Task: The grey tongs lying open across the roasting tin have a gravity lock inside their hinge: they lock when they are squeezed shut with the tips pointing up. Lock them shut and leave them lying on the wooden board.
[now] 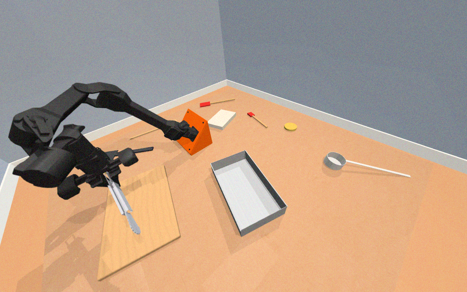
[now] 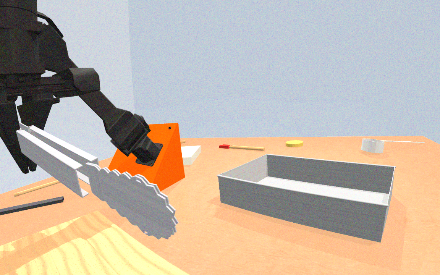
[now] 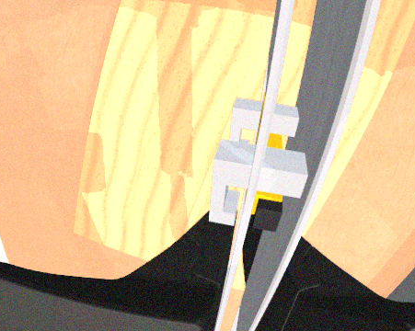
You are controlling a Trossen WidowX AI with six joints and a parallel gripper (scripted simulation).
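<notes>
Now: gripper tip 150 mm above the wooden board. Round my gripper tip: grey roasting tin (200 mm ahead, 360 mm to the left, 130 mm below); then black flat tool (420 mm behind, 20 mm to the right, 150 mm below); then white block (290 mm behind, 590 mm to the left, 140 mm below).
</notes>
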